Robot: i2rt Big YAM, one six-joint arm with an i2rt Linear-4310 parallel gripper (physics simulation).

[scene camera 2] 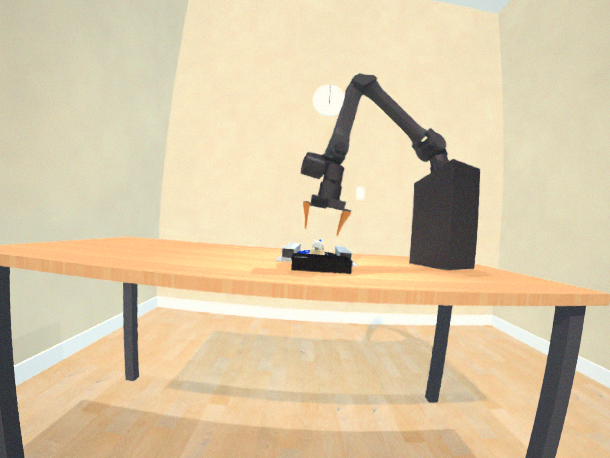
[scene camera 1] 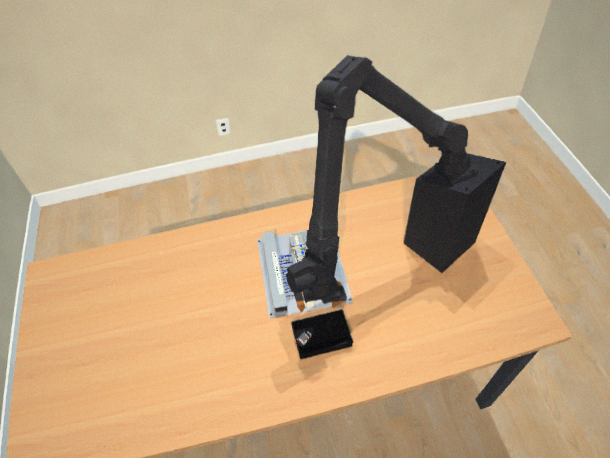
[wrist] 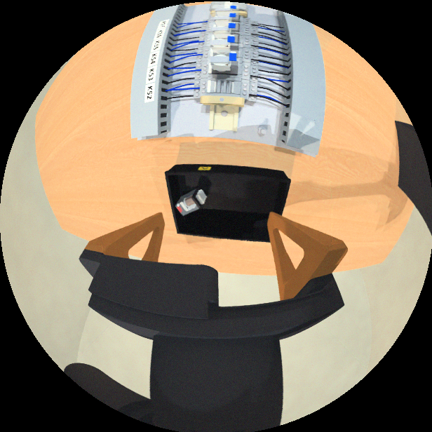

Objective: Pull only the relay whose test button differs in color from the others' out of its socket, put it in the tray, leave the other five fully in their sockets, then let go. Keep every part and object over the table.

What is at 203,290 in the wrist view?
My gripper.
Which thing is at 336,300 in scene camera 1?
My gripper.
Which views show my gripper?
Scene camera 2, scene camera 1 and the wrist view: all of them.
